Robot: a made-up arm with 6 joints. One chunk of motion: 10 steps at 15 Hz.
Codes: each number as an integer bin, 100 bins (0 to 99) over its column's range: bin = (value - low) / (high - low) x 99, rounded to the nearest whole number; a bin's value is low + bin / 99 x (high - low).
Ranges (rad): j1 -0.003..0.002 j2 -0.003..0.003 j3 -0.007..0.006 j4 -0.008..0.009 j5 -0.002..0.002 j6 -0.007..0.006
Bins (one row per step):
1: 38 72 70 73 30 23
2: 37 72 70 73 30 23
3: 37 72 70 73 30 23
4: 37 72 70 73 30 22
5: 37 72 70 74 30 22
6: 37 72 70 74 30 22
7: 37 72 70 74 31 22
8: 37 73 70 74 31 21
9: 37 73 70 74 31 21
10: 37 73 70 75 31 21
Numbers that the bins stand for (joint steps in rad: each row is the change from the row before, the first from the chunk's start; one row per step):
1: -0.00108 0.00136 0.00219 0.00454 -0.00079 -0.00398
2: -0.00113 0.00136 0.00219 0.00454 -0.00079 -0.00398
3: -0.00113 0.00136 0.00219 0.00454 -0.00079 -0.00398
4: -0.00113 0.00136 0.00219 0.00454 -0.00079 -0.00411
5: -0.00113 0.00136 0.00219 0.00471 -0.00079 -0.00411
6: -0.00113 0.00136 0.00219 0.00471 -0.00079 -0.00411
7: -0.00113 0.00136 0.00219 0.00471 -0.00075 -0.00411
8: -0.00113 0.00142 0.00219 0.00471 -0.00075 -0.00424
9: -0.00113 0.00142 0.00219 0.00471 -0.00075 -0.00424
10: -0.00113 0.00142 0.00219 0.00488 -0.00075 -0.00424

